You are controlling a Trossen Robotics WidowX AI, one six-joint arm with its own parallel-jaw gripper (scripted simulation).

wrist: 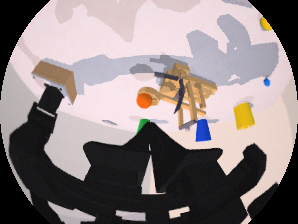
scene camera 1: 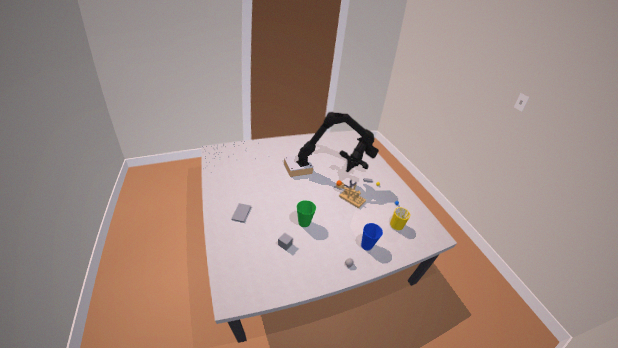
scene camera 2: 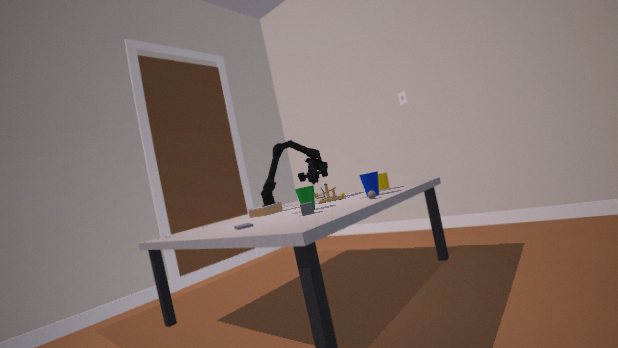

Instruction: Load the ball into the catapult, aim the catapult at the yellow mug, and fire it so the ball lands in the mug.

The gripper (wrist: 149, 125) is shut, with nothing in its grasp. Further things: a catapult (wrist: 177, 85).
